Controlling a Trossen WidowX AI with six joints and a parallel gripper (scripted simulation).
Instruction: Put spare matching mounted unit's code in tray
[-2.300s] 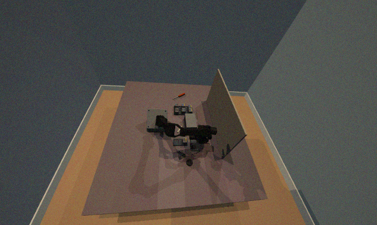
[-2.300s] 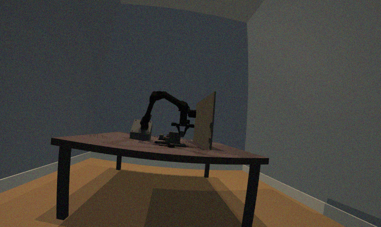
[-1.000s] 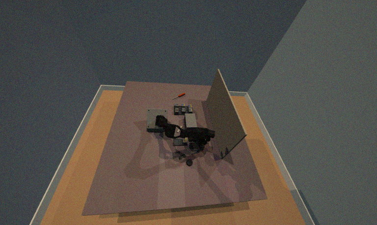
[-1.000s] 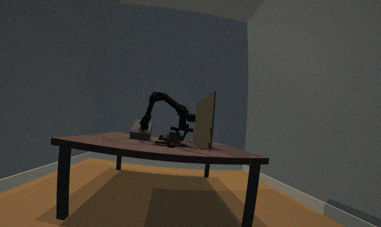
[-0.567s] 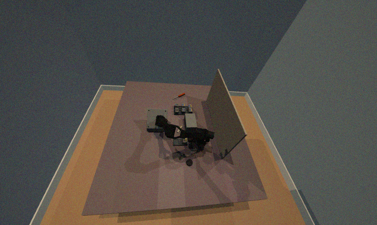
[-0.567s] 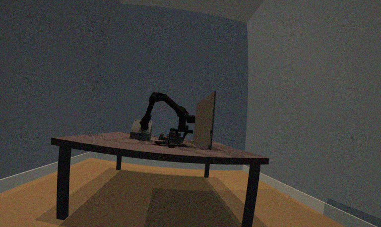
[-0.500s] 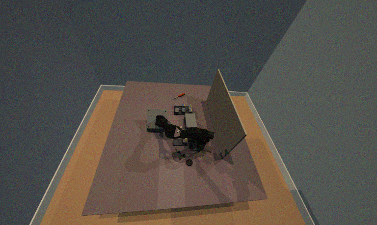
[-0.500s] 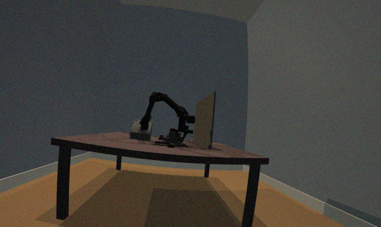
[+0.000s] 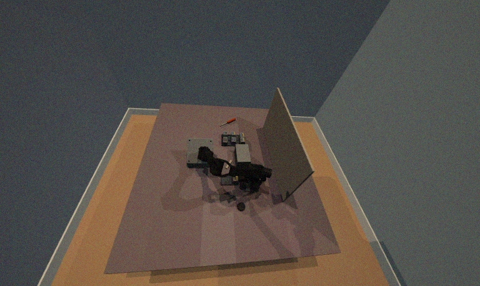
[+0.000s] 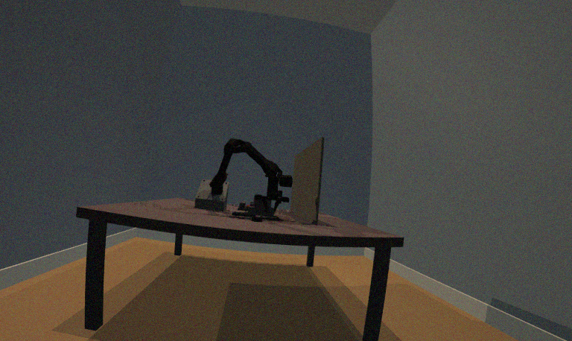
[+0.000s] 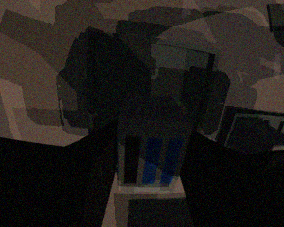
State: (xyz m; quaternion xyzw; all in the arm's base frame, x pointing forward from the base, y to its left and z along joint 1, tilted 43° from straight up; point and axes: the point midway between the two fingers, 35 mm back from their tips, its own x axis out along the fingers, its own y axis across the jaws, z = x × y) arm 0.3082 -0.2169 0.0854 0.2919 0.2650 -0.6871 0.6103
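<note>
The grey tray lies 2 cm below my gripper tip. Also, from my gripper tip: dark round object: 9 cm behind, 16 cm to the right, 1 cm below; pale stick: 13 cm behind, 17 cm to the left, 2 cm below; flat piece: 14 cm behind, 10 cm to the right, 2 cm below.
</note>
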